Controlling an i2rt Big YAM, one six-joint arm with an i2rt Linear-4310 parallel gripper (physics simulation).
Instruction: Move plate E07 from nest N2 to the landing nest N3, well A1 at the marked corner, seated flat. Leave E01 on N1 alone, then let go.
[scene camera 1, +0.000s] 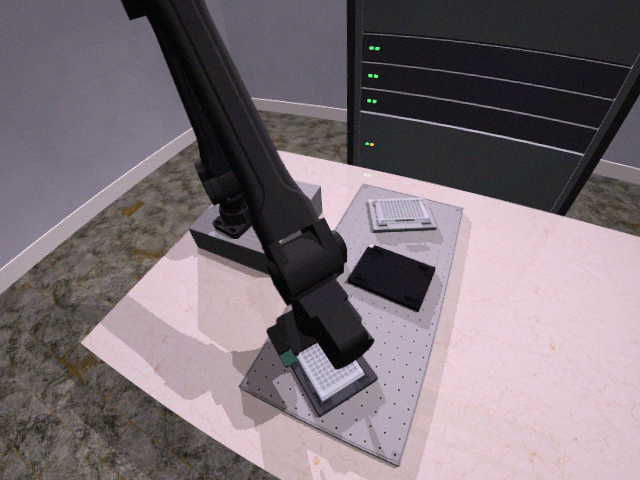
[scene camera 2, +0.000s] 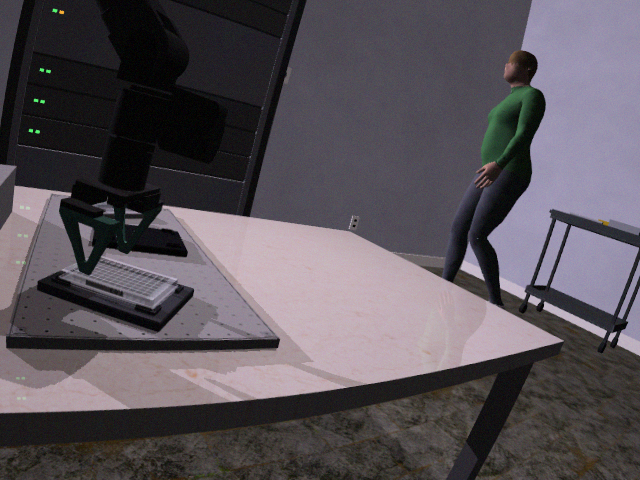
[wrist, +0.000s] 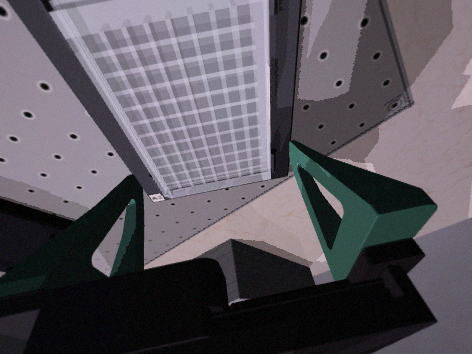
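Note:
A clear 96-well plate (scene camera 1: 330, 376) (scene camera 2: 129, 281) (wrist: 195, 100) sits on a dark grey nest (scene camera 1: 347, 393) (scene camera 2: 103, 306) (wrist: 92, 102) at the near end. A small white label (wrist: 157, 198) marks this nest's corner. My gripper (scene camera 2: 106, 261) (wrist: 213, 164) is open and empty, low over this plate, its fingers apart on either side. The arm hides one finger in scene camera 1. The middle black nest (scene camera 1: 392, 277) (scene camera 2: 161, 240) holds no plate; a white mark (scene camera 1: 371, 245) is at its corner. Another plate (scene camera 1: 402, 210) sits on the light grey far nest (scene camera 1: 408, 226). Plate and nest names are not legible.
The nests stand on a perforated grey board (scene camera 1: 400, 379) (scene camera 2: 242, 330) on the pinkish table (scene camera 1: 516, 335) (scene camera 2: 336, 294). The arm's base is on a grey block (scene camera 1: 227, 253) left of the board. A dark rack (scene camera 1: 465, 165) stands behind; a person (scene camera 2: 511, 129) and a cart (scene camera 2: 573, 307) are beyond the table.

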